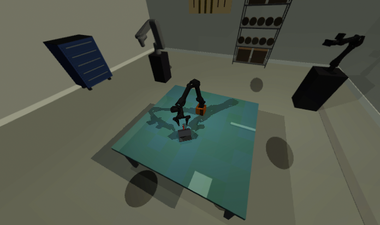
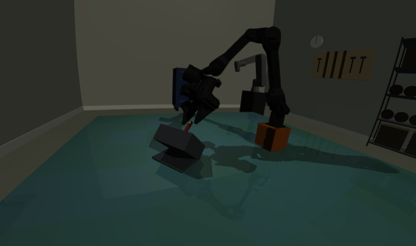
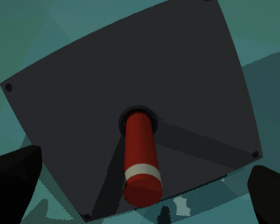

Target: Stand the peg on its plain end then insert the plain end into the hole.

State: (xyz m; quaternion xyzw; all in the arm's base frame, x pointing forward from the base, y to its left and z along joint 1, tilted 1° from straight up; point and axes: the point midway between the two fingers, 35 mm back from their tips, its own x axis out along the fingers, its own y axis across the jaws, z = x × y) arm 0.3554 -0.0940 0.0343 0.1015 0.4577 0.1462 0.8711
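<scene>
Right now my gripper tip is 1 cm to the right of the red peg and 1 cm above it. Round my gripper tip: dark sloped panel: 5 cm below, 4 cm ahead, 3 cm to the left.
</scene>
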